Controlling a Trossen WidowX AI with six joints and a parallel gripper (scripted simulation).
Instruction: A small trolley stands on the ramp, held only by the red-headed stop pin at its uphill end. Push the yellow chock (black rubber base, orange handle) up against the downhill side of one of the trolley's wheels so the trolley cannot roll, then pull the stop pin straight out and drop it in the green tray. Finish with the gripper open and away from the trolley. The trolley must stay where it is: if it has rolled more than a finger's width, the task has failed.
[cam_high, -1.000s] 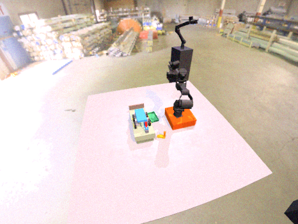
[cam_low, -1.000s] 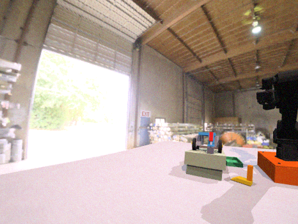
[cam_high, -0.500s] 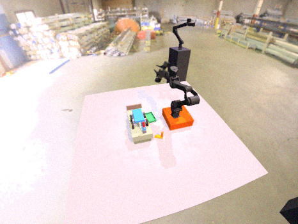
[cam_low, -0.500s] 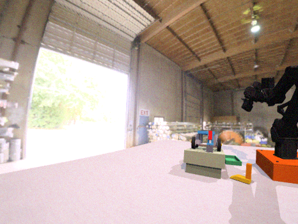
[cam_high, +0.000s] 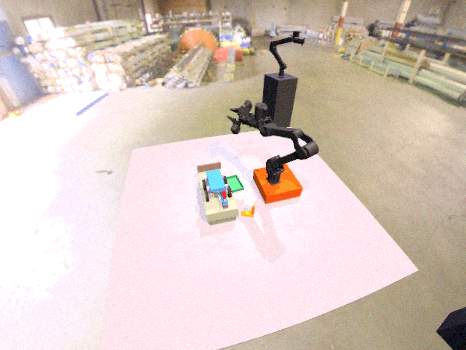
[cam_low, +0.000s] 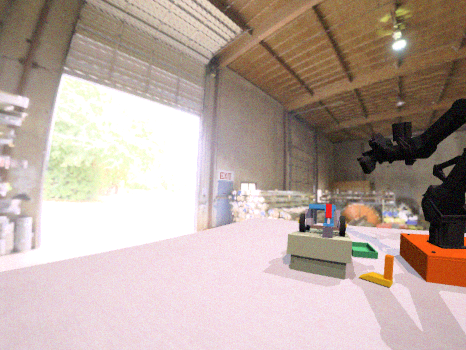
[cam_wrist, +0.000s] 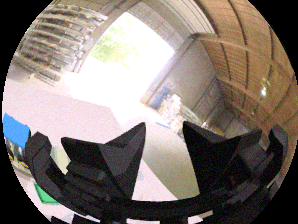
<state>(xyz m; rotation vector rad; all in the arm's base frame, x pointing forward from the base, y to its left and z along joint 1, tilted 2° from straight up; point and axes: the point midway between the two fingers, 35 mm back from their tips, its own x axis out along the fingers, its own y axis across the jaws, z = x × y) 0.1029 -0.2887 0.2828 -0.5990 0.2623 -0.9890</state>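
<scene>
The red-headed stop pin lies 190 mm ahead of my gripper tip, 360 mm to the left of it and 230 mm below it. The rest, counted from my gripper tip: pale green ramp: 190 mm ahead, 250 mm to the left, 310 mm below; green tray: 50 mm ahead, 180 mm to the left, 370 mm below; blue-topped trolley: 190 mm ahead, 260 mm to the left, 250 mm below.
</scene>
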